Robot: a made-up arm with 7 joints. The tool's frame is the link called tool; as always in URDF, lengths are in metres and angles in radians. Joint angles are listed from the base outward. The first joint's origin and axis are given. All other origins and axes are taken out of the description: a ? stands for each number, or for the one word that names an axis. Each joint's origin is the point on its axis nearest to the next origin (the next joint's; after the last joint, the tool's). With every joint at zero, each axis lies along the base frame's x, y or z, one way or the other. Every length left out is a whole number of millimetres.
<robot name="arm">
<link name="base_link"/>
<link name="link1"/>
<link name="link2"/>
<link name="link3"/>
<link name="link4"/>
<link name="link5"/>
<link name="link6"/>
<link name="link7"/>
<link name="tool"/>
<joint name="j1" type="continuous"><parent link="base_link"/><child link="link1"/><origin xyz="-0.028 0.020 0.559"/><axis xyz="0 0 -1"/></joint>
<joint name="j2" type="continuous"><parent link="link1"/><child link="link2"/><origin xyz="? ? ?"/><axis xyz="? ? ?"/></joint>
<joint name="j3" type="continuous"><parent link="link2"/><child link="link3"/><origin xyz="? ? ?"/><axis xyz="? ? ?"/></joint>
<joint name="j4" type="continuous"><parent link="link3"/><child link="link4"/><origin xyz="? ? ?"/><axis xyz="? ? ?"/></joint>
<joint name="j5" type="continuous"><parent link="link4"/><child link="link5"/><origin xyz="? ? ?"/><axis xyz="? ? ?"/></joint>
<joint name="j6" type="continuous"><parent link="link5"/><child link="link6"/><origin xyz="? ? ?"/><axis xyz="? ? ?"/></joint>
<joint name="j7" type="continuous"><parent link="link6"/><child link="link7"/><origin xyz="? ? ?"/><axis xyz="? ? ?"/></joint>
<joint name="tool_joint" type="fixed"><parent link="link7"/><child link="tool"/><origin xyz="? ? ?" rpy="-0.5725 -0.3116 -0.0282"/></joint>
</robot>
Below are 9 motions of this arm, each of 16 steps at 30 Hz.
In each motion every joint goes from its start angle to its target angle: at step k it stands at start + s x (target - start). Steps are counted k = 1, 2, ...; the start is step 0. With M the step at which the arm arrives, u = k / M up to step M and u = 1 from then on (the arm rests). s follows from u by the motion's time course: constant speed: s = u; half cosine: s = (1 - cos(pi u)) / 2; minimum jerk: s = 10 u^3 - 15 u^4 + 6 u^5.
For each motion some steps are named. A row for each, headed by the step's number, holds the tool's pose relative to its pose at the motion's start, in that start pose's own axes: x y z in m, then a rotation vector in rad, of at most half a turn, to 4 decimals.
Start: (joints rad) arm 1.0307 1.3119 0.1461 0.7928 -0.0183 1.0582 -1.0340
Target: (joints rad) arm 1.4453 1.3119 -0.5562 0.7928 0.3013 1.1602 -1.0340
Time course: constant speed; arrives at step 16
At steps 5, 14, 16:
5: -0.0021 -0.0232 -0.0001 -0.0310 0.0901 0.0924
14: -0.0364 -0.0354 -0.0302 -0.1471 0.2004 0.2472
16: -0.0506 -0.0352 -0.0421 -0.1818 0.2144 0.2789

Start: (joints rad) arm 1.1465 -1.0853 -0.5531 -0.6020 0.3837 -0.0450 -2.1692
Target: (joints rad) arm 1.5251 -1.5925 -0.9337 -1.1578 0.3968 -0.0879 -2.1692
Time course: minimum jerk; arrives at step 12
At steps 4, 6, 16:
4: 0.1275 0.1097 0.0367 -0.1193 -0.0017 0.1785
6: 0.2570 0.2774 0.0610 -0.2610 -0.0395 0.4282
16: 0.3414 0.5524 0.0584 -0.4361 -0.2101 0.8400

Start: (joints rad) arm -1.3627 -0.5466 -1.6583 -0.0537 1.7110 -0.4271 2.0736
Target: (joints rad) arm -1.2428 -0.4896 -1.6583 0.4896 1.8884 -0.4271 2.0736
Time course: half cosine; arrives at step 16
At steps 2, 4, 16:
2: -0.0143 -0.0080 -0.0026 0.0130 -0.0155 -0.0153
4: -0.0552 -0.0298 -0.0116 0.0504 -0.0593 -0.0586
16: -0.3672 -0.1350 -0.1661 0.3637 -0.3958 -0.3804

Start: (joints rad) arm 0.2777 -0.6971 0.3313 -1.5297 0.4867 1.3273 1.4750
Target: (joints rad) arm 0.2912 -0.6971 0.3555 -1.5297 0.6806 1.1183 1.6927
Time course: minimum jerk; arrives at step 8
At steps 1, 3, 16:
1: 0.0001 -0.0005 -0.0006 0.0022 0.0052 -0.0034
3: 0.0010 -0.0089 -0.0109 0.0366 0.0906 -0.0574
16: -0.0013 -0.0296 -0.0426 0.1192 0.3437 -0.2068

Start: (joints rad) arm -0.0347 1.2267 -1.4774 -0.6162 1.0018 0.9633 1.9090
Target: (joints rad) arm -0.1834 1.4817 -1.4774 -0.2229 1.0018 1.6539 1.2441
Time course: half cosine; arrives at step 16
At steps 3, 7, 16:
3: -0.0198 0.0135 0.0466 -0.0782 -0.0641 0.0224
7: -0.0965 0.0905 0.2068 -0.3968 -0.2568 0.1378
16: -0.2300 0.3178 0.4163 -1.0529 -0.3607 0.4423

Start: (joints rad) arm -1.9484 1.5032 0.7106 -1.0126 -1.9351 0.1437 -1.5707
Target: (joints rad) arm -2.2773 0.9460 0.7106 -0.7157 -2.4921 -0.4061 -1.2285
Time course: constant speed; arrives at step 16
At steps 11, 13, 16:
11: 0.3251 0.0661 0.0886 -0.3030 0.0224 0.2961
13: 0.3790 0.0858 0.0925 -0.3489 0.0000 0.3512
16: 0.4548 0.1189 0.0917 -0.4080 -0.0483 0.4326

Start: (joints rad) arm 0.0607 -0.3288 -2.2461 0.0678 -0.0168 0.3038 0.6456
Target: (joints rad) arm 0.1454 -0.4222 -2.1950 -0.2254 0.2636 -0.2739 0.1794
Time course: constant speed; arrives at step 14
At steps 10, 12, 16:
10: -0.1448 -0.0130 -0.0270 0.2669 -0.3832 -0.3150
12: -0.1745 -0.0039 -0.0333 0.2878 -0.4755 -0.3814
16: -0.2034 0.0090 -0.0396 0.2969 -0.5708 -0.4481

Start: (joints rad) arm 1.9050 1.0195 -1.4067 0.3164 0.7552 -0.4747 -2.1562
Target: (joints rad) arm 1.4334 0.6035 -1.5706 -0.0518 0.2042 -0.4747 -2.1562
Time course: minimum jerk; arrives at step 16
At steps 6, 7, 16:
6: 0.1546 0.0158 -0.0055 -0.0096 -0.1054 0.2592
7: 0.2105 0.0292 -0.0086 -0.0068 -0.1541 0.3642
16: 0.4516 0.1592 -0.0214 0.0728 -0.5031 0.9654

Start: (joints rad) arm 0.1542 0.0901 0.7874 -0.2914 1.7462 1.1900 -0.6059
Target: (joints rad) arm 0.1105 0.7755 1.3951 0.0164 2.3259 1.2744 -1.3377
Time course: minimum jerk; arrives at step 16
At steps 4, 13, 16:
4: -0.0199 0.0732 -0.0271 0.0087 -0.0700 -0.0760
13: -0.0944 0.5988 -0.4449 -0.1197 -1.0062 -0.4958
16: -0.0924 0.6224 -0.4782 -0.1403 -1.0733 -0.5068

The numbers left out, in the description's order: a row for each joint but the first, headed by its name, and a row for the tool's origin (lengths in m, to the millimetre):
j2: xyz -0.006 -0.025 0.000, axis 0 1 0
j3: xyz -0.015 0.000 0.571, axis 0 0 -1
j4: xyz 0.017 -0.033 0.000, axis 0 1 0
j5: xyz 0.028 0.000 0.433, axis 0 0 -1
j6: xyz -0.001 0.032 0.000, axis 0 1 0
j7: xyz -0.030 0.000 0.202, axis 0 0 -1
tool: xyz -0.005 -0.011 0.000

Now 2 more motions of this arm.
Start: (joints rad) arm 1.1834 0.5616 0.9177 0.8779 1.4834 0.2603 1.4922
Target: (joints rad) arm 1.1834 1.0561 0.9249 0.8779 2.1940 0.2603 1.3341
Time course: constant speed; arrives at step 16
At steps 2, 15, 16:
2: -0.0381 -0.0413 -0.0071 -0.0074 0.0576 -0.1014
15: -0.3325 -0.2518 -0.0644 0.0325 0.4671 -0.7431
16: -0.3580 -0.2634 -0.0695 0.0419 0.5007 -0.7907

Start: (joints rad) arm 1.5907 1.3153 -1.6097 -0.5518 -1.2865 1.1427 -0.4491
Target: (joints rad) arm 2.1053 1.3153 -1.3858 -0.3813 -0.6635 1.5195 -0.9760
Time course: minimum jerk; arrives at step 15
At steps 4, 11, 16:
4: 0.0114 0.0256 0.0208 0.0894 0.0386 -0.0365
11: 0.0484 0.2133 0.0874 0.6573 -0.0338 -0.3744
16: 0.0510 0.2518 0.0901 0.7365 -0.0989 -0.4409

